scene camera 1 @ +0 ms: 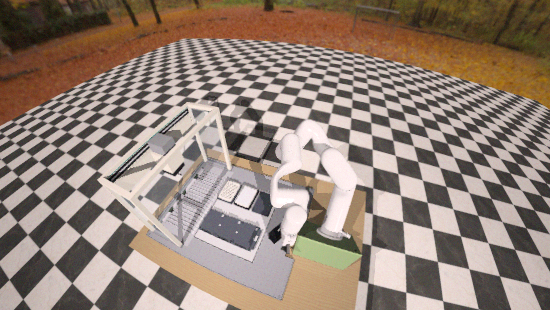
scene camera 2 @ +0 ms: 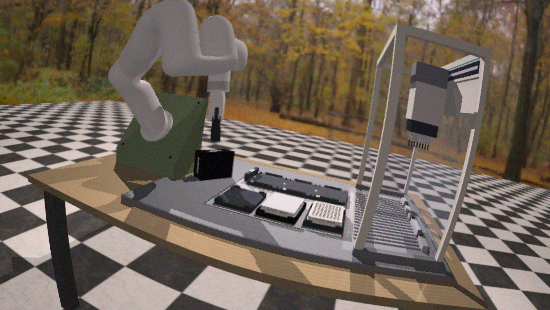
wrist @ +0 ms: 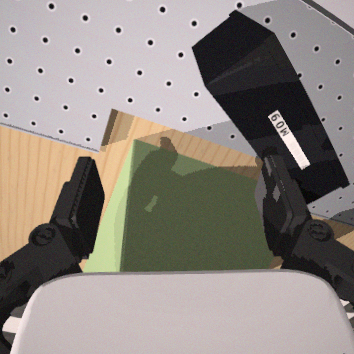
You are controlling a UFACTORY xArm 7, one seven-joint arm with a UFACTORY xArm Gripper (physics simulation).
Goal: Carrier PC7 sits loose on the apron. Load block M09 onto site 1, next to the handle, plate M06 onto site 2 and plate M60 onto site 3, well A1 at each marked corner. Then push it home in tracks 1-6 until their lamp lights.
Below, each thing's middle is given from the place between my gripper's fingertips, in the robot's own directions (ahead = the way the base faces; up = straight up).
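Scene:
I consider the dark carrier (scene camera 2: 301, 188). From my hand it is 6 cm to the left and 29 cm ahead, and it sits 9 cm below.

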